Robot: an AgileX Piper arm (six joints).
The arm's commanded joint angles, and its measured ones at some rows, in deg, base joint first. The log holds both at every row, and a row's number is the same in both.
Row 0, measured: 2.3 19.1 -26.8 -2.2 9.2 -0.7
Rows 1 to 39, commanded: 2.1 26.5 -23.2 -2.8 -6.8 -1.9; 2.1 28.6 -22.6 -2.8 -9.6 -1.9; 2.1 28.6 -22.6 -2.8 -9.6 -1.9; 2.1 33.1 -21.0 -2.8 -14.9 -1.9; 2.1 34.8 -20.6 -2.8 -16.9 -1.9; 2.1 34.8 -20.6 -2.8 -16.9 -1.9; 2.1 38.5 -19.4 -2.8 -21.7 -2.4; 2.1 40.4 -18.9 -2.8 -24.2 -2.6; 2.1 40.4 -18.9 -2.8 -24.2 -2.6; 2.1 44.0 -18.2 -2.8 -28.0 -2.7; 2.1 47.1 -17.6 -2.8 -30.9 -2.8; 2.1 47.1 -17.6 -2.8 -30.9 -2.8; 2.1 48.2 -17.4 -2.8 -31.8 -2.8; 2.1 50.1 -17.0 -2.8 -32.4 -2.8; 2.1 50.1 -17.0 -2.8 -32.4 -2.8; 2.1 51.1 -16.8 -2.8 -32.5 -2.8; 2.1 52.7 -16.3 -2.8 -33.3 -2.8; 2.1 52.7 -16.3 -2.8 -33.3 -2.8; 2.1 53.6 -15.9 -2.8 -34.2 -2.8; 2.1 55.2 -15.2 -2.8 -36.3 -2.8; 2.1 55.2 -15.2 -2.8 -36.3 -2.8; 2.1 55.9 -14.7 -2.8 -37.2 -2.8; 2.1 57.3 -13.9 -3.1 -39.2 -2.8; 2.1 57.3 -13.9 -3.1 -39.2 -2.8; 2.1 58.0 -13.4 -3.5 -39.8 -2.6; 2.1 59.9 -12.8 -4.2 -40.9 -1.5; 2.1 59.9 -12.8 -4.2 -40.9 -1.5; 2.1 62.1 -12.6 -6.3 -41.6 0.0; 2.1 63.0 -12.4 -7.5 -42.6 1.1; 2.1 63.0 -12.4 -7.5 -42.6 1.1; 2.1 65.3 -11.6 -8.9 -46.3 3.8; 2.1 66.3 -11.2 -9.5 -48.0 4.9; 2.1 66.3 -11.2 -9.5 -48.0 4.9; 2.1 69.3 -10.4 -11.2 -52.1 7.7; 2.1 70.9 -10.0 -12.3 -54.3 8.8; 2.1 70.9 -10.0 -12.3 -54.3 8.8; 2.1 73.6 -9.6 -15.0 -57.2 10.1; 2.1 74.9 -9.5 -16.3 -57.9 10.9; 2.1 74.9 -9.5 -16.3 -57.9 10.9
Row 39, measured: 2.3 72.1 -9.9 -11.9 -53.5 8.1
